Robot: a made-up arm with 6 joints.
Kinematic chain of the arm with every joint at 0, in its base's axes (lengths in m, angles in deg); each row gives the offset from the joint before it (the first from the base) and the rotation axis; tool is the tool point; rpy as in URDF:
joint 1: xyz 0 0 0.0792 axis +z
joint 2: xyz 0 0 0 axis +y
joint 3: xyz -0.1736 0 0.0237 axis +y
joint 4: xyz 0.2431 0 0.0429 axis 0.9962 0 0.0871
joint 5: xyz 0 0 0 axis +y
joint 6: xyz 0.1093 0 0.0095 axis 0.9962 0 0.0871
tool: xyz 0 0 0 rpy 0 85 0
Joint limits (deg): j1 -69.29..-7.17 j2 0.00..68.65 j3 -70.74..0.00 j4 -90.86..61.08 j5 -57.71..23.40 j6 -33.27..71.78
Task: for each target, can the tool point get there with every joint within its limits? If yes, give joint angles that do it. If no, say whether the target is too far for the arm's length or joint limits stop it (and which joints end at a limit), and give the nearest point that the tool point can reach.
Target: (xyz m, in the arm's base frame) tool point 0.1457 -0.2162 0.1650
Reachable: yes | joints -53.21 51.89 -33.88 -62.17 7.55 6.73
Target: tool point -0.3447 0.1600 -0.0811
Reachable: no: joint limits stop it (at a limit: joint 1, joint 2, joint 3, joint 5) | nearest point 0.0118 -0.1026 -0.0673 | short by 0.443 m
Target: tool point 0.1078 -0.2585 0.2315
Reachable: yes | joints -62.69 57.64 -42.42 33.86 -21.97 46.23
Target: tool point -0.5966 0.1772 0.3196
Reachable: no: too far | nearest point -0.2007 0.0596 0.4262 | short by 0.427 m
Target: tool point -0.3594 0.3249 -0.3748
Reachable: no: too far | nearest point 0.0978 0.0057 -0.0692 | short by 0.636 m
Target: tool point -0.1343 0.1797 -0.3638
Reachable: no: joint limits stop it (at a limit: joint 1, joint 2, joint 3, joint 5) | nearest point 0.0971 0.0044 -0.0694 | short by 0.413 m
